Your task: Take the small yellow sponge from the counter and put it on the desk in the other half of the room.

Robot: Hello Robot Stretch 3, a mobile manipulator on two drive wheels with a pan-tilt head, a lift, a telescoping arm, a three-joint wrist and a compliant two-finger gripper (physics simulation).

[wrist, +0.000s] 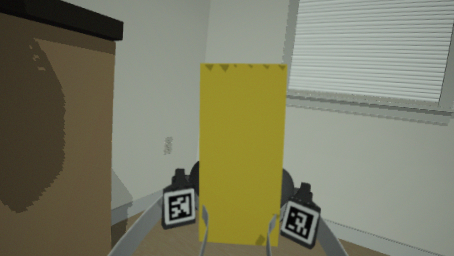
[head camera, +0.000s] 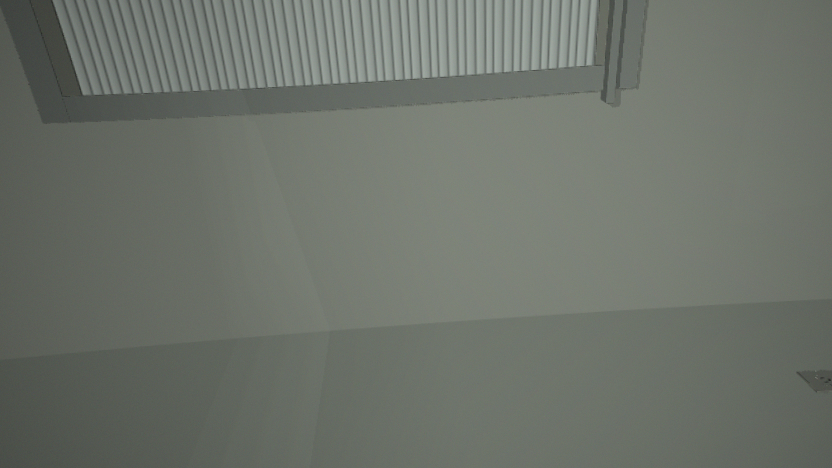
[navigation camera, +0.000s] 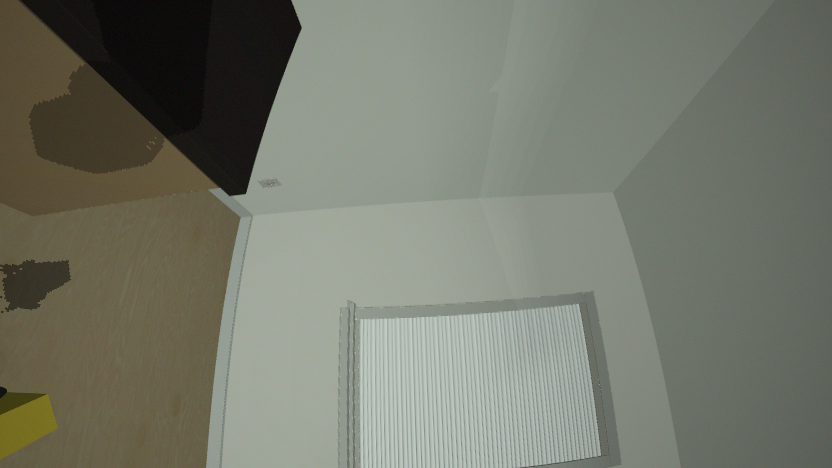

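Frame: origin at the robot's base, x ahead, y left, z up, level; centimetres.
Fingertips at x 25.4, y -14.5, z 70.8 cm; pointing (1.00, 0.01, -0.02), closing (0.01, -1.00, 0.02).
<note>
Offsets run from my fingertips to a thing's top centre. Level surfaces: height alone.
The yellow sponge {dx -2.5, dy +0.3, dz +8.5 cm} [wrist: 242, 150] [navigation camera: 27, 426] is upright between the two fingertips in the wrist view, its broad face towards the camera. Part of it also shows at the lower left edge of the navigation view. My gripper [wrist: 241, 180] is shut on the sponge, with a dark round pad against each side. The sponge is held in the air above the floor. The desk does not show in these views. A brown cabinet with a black top [wrist: 65, 17] [navigation camera: 244, 116] stands at the left in the wrist view and at the upper left in the navigation view; I cannot tell if it is the counter named.
A window with blinds [head camera: 337, 40] [navigation camera: 477, 384] [wrist: 370, 50] is in the pale wall. A wall outlet {dx +127.5, dy +50.6, dz -25.0 cm} [head camera: 819, 380] [navigation camera: 269, 182] [wrist: 168, 145] shows beside the cabinet. The wooden floor {dz -70.7 cm} [navigation camera: 139, 302] meets a white baseboard [navigation camera: 225, 325]. Dark shadows lie on the floor and cabinet side.
</note>
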